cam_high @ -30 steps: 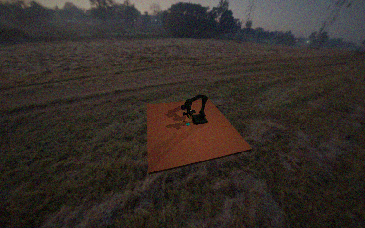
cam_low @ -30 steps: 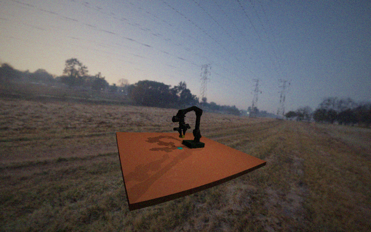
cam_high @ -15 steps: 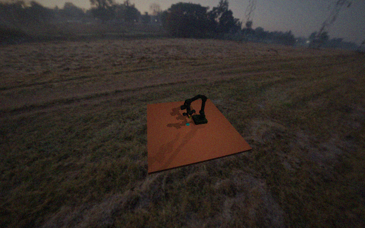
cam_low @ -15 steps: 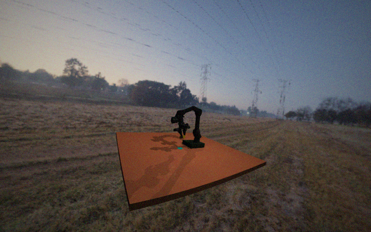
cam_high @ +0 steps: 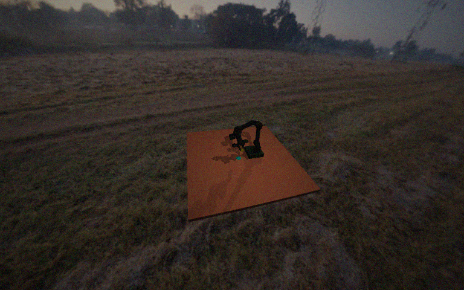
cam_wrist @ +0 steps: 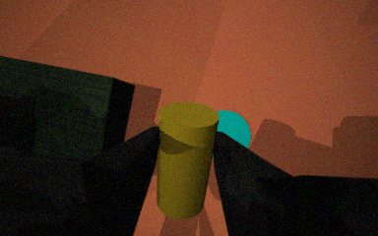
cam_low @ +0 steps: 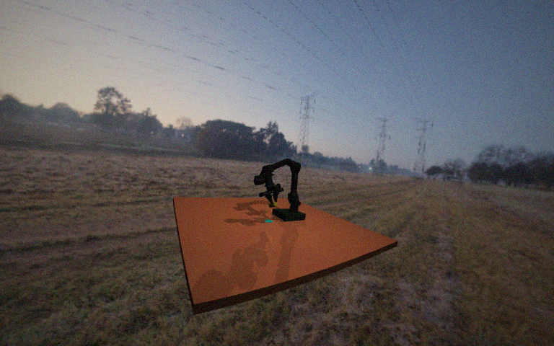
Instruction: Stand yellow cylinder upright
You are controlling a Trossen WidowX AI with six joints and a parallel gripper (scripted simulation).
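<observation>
My gripper tip is now 30 mm short of the cyan circle, 10 mm to the left of it and 130 mm above it. The rest, counted from my gripper tip: yellow tall cylinder: 20 mm to the right, 10 mm below.
</observation>
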